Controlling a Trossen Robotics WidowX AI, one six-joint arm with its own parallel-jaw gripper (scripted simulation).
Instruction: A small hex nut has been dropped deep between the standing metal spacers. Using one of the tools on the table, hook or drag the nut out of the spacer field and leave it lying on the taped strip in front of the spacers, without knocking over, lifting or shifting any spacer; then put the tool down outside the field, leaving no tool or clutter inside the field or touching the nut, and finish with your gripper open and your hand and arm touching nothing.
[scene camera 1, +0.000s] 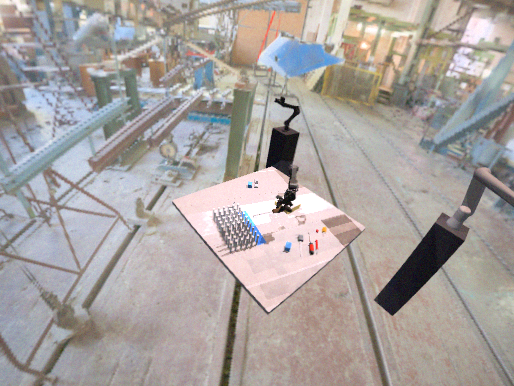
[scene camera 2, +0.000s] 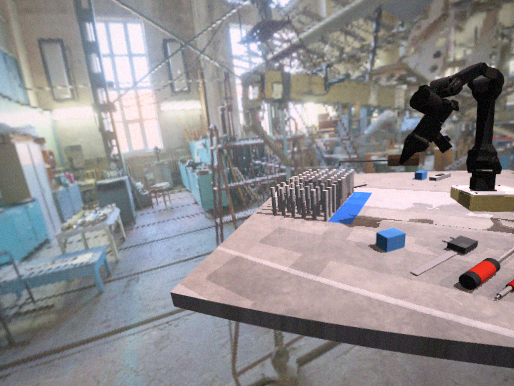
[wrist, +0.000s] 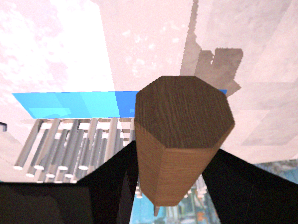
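Observation:
Through scene camera 2 I can see my gripper (scene camera 2: 401, 162). The wrist view gives me a blue taped strip (wrist: 105, 104), and there my gripper (wrist: 168, 147) is visible as well.

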